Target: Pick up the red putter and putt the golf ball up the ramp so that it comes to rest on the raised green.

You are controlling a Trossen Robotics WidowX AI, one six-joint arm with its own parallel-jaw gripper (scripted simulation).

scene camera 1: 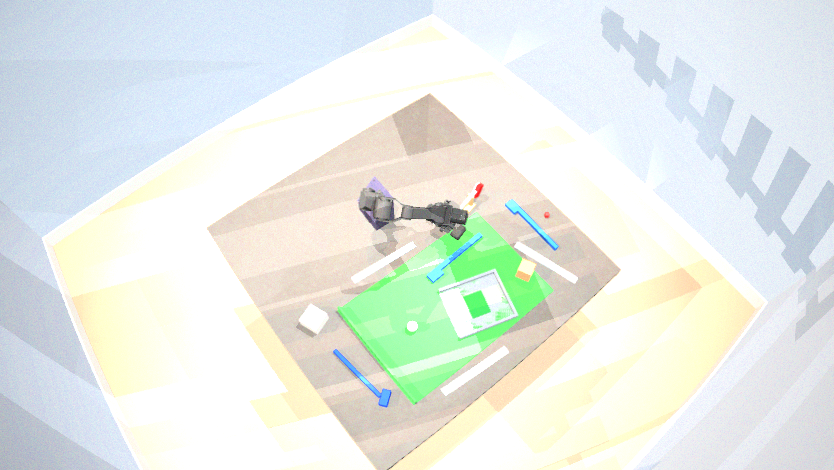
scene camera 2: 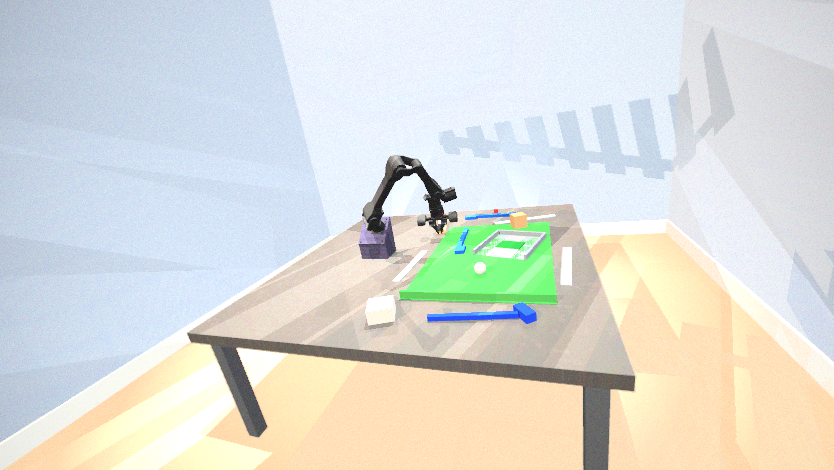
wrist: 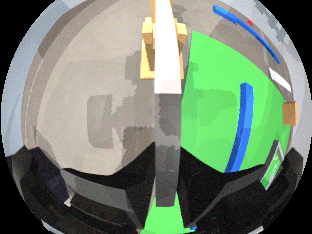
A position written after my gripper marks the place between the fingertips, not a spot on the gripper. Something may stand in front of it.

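You've got my gripper [wrist: 164,146] in the scene, and there's a green mat [scene camera 2: 444,270], with the mat [wrist: 210,109] visible from the wrist too.
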